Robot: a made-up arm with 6 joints. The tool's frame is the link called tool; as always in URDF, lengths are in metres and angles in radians. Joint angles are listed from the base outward.
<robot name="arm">
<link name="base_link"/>
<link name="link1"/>
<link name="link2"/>
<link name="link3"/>
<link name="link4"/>
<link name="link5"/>
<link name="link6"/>
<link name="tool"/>
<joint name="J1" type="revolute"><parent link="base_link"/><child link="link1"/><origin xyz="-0.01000 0.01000 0.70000" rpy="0.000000 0.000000 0.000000"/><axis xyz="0 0 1"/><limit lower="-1.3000" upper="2.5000"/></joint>
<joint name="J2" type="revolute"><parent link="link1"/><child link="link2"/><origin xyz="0.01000 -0.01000 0.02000" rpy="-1.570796 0.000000 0.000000"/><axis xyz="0 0 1"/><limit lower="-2.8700" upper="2.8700"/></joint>
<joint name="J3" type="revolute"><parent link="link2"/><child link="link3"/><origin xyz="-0.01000 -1.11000 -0.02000" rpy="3.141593 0.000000 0.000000"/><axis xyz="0 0 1"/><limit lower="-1.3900" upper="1.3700"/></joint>
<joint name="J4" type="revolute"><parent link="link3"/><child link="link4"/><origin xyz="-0.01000 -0.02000 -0.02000" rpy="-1.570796 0.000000 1.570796"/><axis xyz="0 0 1"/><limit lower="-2.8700" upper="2.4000"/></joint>
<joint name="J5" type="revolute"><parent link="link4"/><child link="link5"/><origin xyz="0.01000 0.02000 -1.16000" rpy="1.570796 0.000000 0.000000"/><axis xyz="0 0 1"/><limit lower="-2.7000" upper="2.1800"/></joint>
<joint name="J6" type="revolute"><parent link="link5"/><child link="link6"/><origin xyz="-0.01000 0.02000 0.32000" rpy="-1.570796 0.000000 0.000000"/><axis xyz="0 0 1"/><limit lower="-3.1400" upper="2.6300"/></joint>
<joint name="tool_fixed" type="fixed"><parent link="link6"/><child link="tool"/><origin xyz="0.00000 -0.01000 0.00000" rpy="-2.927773 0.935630 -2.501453"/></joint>
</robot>
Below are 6 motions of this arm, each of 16 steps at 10 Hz.
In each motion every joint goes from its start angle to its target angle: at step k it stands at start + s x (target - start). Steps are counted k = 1, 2, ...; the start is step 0. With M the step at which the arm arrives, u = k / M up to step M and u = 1 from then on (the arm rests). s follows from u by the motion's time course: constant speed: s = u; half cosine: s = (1 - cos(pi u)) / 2; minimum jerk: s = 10 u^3 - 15 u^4 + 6 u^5.
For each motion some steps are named. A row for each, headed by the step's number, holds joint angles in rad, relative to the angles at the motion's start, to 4 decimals.
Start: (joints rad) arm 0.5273 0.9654 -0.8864 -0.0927 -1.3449 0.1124
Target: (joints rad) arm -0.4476 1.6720 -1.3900 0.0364 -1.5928 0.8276
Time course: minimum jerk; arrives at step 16
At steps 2, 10, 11, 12, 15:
2: -0.0156 0.0113 -0.0081 0.0021 -0.0040 0.0115
10: -0.7066 0.5121 -0.3650 0.0936 -0.1797 0.5184
11: -0.7994 0.5794 -0.4129 0.1059 -0.2033 0.5865
12: -0.8740 0.6335 -0.4515 0.1157 -0.2222 0.6412
15: -0.9727 0.7050 -0.5025 0.1288 -0.2474 0.7136

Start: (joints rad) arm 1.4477 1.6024 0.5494 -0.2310 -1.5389 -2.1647
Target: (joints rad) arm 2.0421 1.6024 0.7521 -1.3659 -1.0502 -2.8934
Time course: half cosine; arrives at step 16
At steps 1, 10, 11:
1: 0.0057 0.0000 0.0019 -0.0109 0.0047 -0.0070
10: 0.4109 0.0000 0.1401 -0.7846 0.3379 -0.5038
11: 0.4623 0.0000 0.1577 -0.8827 0.3801 -0.5668

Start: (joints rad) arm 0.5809 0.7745 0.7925 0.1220 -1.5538 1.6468
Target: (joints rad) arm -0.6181 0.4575 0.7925 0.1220 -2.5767 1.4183
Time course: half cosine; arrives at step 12
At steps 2, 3, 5, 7, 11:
2: -0.0803 -0.0212 0.0000 0.0000 -0.0685 -0.0153
3: -0.1756 -0.0464 0.0000 0.0000 -0.1498 -0.0335
5: -0.4443 -0.1175 0.0000 0.0000 -0.3791 -0.0847
7: -0.7547 -0.1995 0.0000 0.0000 -0.6438 -0.1438
11: -1.1786 -0.3116 0.0000 0.0000 -1.0055 -0.2246

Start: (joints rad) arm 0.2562 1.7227 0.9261 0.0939 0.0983 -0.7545
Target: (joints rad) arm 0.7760 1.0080 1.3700 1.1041 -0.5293 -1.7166
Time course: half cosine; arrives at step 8
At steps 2, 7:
2: 0.0761 -0.1047 0.0650 0.1479 -0.0919 -0.1409
7: 0.5000 -0.6875 0.4270 0.9718 -0.6037 -0.9255

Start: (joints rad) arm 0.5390 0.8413 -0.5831 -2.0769 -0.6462 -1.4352
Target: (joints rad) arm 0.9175 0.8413 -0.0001 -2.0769 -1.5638 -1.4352
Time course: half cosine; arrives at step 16
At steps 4, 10, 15, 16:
4: 0.0554 0.0000 0.0854 0.0000 -0.1344 0.0000
10: 0.2617 0.0000 0.4031 0.0000 -0.6344 0.0000
15: 0.3749 0.0000 0.5774 0.0000 -0.9088 0.0000
16: 0.3785 0.0000 0.5830 0.0000 -0.9176 0.0000

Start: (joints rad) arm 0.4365 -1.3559 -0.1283 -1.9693 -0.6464 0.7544
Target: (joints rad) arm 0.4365 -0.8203 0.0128 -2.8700 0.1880 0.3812
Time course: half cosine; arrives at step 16
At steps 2, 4, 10, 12, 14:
2: 0.0000 0.0204 0.0054 -0.0343 0.0318 -0.0142
4: 0.0000 0.0784 0.0207 -0.1319 0.1222 -0.0547
10: 0.0000 0.3703 0.0975 -0.6227 0.5769 -0.2580
12: 0.0000 0.4572 0.1204 -0.7688 0.7122 -0.3185
14: 0.0000 0.5152 0.1357 -0.8664 0.8026 -0.3590

